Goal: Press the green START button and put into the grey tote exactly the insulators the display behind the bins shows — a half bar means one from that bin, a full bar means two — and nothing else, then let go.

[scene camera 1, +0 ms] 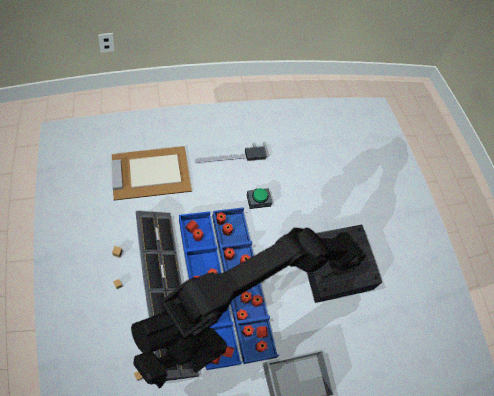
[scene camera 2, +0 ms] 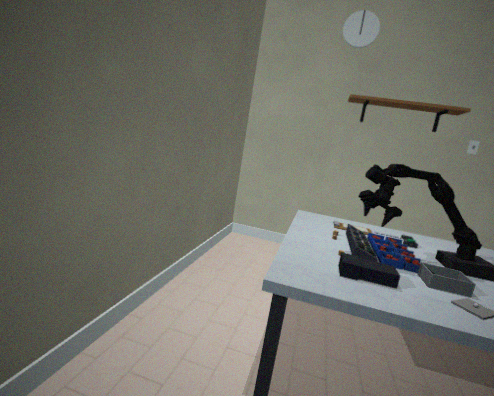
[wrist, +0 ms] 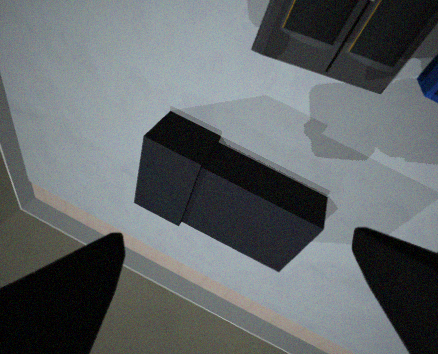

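Observation:
My gripper (scene camera 2: 375,220) (wrist: 239,241) is open and empty, high above the table near the display's far end; the arm covers part of the bins and display in scene camera 1. The dark display (scene camera 1: 153,215) (scene camera 2: 362,245) (wrist: 300,57) has windows that look dark; I cannot read any bars. Blue bins (scene camera 1: 202,260) (scene camera 2: 395,260) in two columns hold red insulators (scene camera 1: 228,229), some hidden. The green START button (scene camera 1: 260,195) (scene camera 2: 411,240) sits on its dark box. The grey tote (scene camera 1: 300,380) (scene camera 2: 446,280) looks empty where it shows; its near end is cut off in scene camera 1.
A black stepped block (scene camera 2: 368,270) (wrist: 240,210) stands beyond the display's end, below my fingers in the wrist view. A brown clipboard (scene camera 1: 150,192), a caliper-like tool (scene camera 1: 255,153) and small tan blocks (scene camera 1: 117,251) lie on the table. A flat grey plate (scene camera 2: 472,308) lies near the tote.

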